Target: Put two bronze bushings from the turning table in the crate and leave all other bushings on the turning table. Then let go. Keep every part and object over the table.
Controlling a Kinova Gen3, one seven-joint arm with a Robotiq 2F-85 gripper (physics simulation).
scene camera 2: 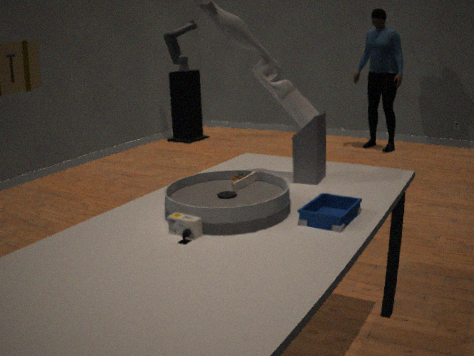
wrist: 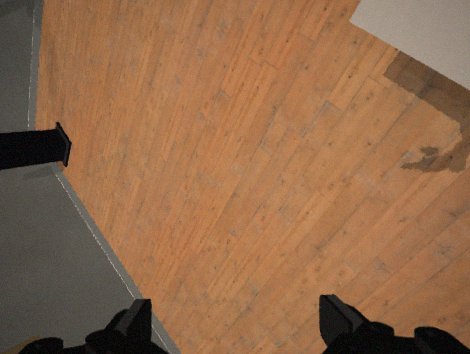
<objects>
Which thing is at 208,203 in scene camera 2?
A round grey turning table.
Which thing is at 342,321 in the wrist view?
The gripper.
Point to a blue crate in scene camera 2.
At 331,212
</objects>
